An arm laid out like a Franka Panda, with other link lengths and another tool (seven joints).
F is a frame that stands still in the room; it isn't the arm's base.
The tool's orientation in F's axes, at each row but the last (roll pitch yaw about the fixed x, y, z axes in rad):
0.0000 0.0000 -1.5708
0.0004 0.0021 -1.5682
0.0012 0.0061 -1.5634
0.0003 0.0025 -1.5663
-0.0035 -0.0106 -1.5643
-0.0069 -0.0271 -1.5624
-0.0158 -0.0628 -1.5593
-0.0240 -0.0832 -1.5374
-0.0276 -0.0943 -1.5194
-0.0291 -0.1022 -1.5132
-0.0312 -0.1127 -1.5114
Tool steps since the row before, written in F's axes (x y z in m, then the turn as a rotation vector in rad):
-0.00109 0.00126 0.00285 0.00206 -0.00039 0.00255
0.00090 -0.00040 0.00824 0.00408 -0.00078 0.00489
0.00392 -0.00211 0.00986 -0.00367 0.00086 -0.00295
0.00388 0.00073 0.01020 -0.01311 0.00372 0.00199
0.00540 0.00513 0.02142 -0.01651 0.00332 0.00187
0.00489 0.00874 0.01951 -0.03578 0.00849 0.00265
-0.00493 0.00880 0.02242 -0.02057 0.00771 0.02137
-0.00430 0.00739 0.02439 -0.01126 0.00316 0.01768
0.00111 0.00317 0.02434 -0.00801 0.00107 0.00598
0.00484 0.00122 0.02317 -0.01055 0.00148 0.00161
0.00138 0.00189 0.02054 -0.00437 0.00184 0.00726
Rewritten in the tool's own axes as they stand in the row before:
-0.00126 -0.00109 0.00285 0.00039 0.00206 0.00255
0.00039 0.00090 0.00824 0.00078 0.00408 0.00489
0.00208 0.00392 0.00987 -0.00087 -0.00367 -0.00295
-0.00074 0.00389 0.01020 -0.00378 -0.01309 0.00198
-0.00487 0.00536 0.02149 -0.00341 -0.01649 0.00185
-0.00817 0.00483 0.01977 -0.00872 -0.03573 0.00264
-0.00743 -0.00519 0.02285 -0.00659 -0.02082 0.02150
-0.00548 -0.00465 0.02483 -0.00205 -0.01157 0.01764
-0.00080 0.00059 0.02455 -0.00091 -0.00811 0.00587
0.00143 0.00423 0.02328 -0.00191 -0.01050 0.00151
0.00052 0.00085 0.02065 -0.00127 -0.00448 0.00731

